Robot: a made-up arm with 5 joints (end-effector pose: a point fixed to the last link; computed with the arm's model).
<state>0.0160 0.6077 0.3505 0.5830 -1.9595</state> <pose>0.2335 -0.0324 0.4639 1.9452 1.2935 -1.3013</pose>
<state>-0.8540 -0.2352 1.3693 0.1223 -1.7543</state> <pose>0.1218 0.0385 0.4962 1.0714 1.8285 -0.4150</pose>
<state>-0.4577 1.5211 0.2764 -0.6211 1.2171</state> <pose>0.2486 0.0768 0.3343 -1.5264 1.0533 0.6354</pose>
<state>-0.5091 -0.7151 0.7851 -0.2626 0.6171</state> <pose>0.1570 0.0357 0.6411 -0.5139 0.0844 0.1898</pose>
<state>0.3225 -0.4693 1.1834 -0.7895 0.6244</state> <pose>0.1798 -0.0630 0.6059 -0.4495 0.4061 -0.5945</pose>
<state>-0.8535 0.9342 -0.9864 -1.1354 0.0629</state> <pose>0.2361 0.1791 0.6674 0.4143 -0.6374 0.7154</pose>
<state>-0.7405 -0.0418 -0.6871 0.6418 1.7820</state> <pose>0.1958 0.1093 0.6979 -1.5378 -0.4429 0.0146</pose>
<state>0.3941 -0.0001 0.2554 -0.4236 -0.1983</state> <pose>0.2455 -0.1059 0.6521 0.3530 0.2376 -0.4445</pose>
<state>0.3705 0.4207 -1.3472 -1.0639 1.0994</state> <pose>0.1540 -0.0580 0.7644 -0.5419 -1.4477 -1.4175</pose>
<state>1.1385 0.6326 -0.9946 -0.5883 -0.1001</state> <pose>0.1469 -0.2435 0.7121 -0.0781 -0.5580 -1.1128</pose>
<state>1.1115 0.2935 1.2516 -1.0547 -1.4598</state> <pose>0.1211 -0.1883 0.5196 1.8949 -0.1161 -0.9291</pose>
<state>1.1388 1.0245 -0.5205 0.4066 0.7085</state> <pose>0.1696 -0.2820 0.4609 0.0929 1.5096 -0.9147</pose>
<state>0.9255 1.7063 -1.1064 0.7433 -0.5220</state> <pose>0.2014 -0.2328 0.3393 1.3590 1.4337 -1.0608</pose>
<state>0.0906 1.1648 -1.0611 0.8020 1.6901</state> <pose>0.3542 -0.0453 0.4650 -1.6361 0.9898 0.2085</pose>
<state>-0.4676 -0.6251 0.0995 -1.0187 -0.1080</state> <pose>0.0773 -0.0144 0.7569 0.4751 -1.0054 0.4911</pose>
